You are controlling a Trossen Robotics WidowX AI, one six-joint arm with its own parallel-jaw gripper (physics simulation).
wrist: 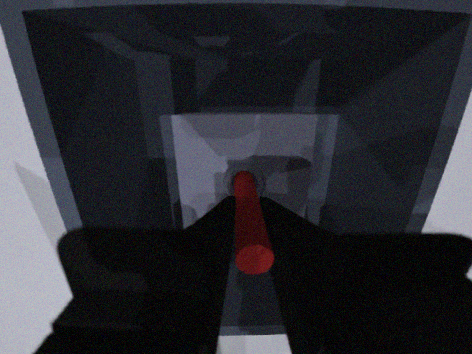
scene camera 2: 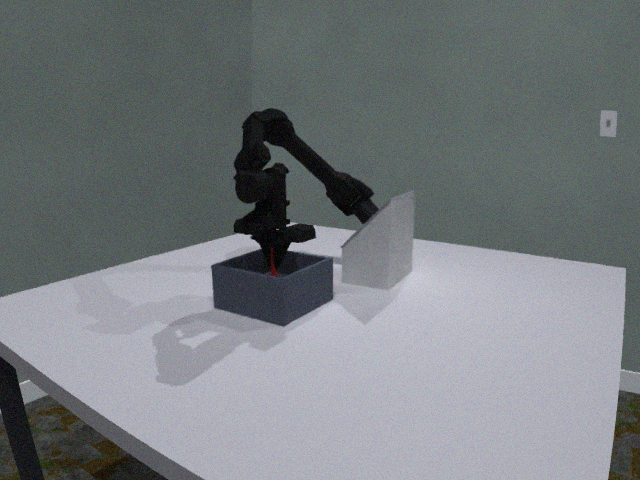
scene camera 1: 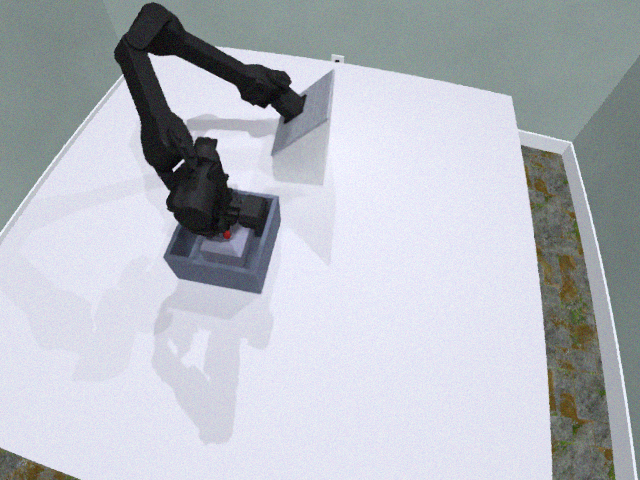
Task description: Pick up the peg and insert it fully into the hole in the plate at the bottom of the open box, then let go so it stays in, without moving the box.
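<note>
The red peg is held between the fingers of my gripper. The gripper is shut on it, with the fingertips inside the open box. The peg looks near upright. In the wrist view its far end overlaps the round hole in the pale plate, with the hole's dark rim showing around it. I cannot tell whether the tip is inside the hole or above it. In scene camera 2 the box's near walls hide the peg's lower end.
The box's walls stand around the gripper on all sides. A grey wedge-shaped arm base stands behind the box on the white table. The arm arches up from it and down over the box.
</note>
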